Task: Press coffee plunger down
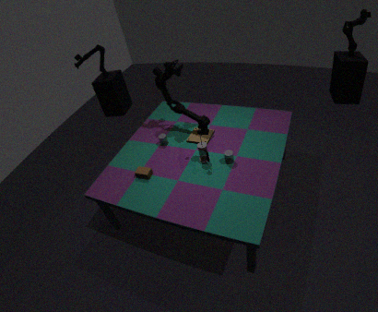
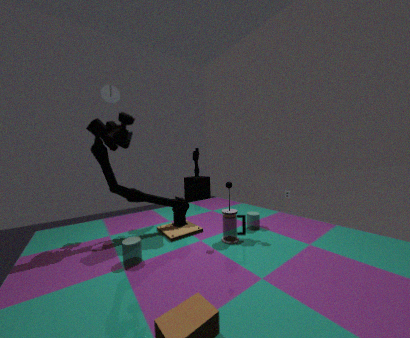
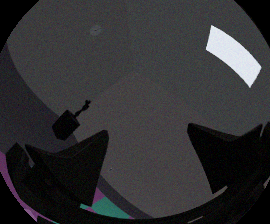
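My gripper tip is 500 mm short of the coffee press, 440 mm above it and 190 mm to the right of it.
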